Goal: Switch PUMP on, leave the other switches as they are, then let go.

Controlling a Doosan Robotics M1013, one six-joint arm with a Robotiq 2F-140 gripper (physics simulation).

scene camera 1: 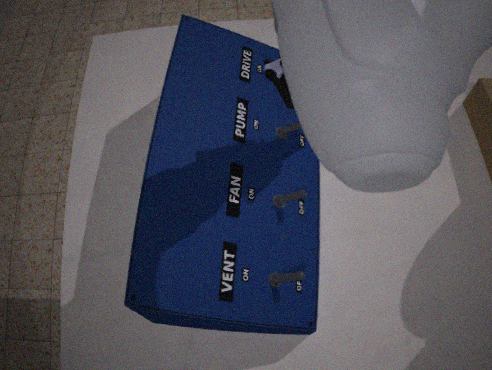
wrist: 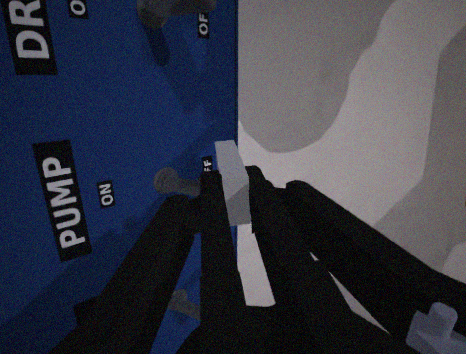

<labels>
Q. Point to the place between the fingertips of the gripper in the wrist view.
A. At 225,158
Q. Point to a blue switch panel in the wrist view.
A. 107,107
</labels>
